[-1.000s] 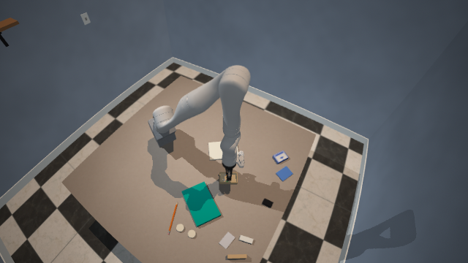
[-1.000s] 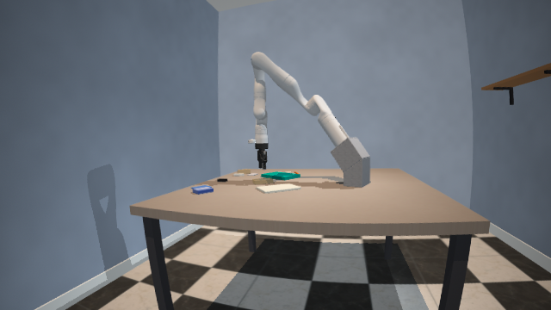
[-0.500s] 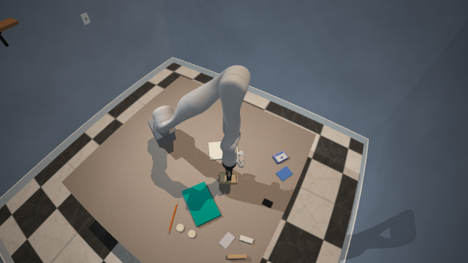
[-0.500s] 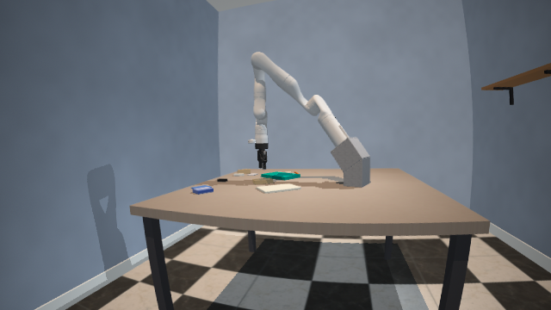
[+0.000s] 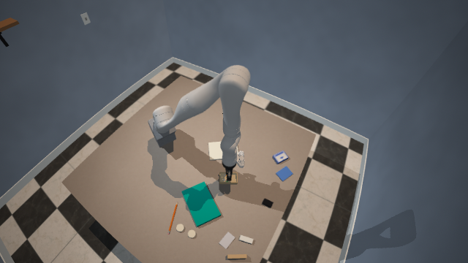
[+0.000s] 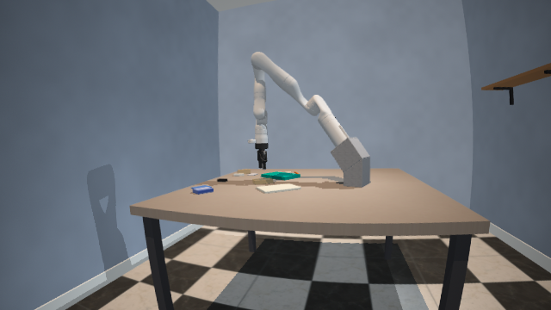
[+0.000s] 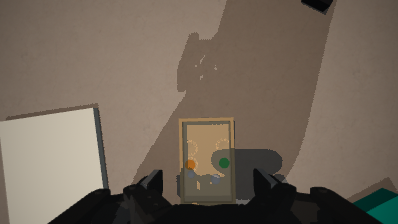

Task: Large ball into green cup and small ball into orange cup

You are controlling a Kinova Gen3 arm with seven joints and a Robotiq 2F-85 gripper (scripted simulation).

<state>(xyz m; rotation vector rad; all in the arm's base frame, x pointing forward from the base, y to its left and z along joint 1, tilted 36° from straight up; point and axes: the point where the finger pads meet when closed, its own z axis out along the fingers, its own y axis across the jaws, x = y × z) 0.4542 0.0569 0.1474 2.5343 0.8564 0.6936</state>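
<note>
Now: hand 80 mm above the covered wooden puzzle. Round my hand: teal book (40 mm behind, 220 mm to the right, 80 mm below); then cream pad (140 mm behind, 160 mm to the left, 90 mm below); then black block (280 mm ahead, 10 mm to the right, 80 mm below).
</note>
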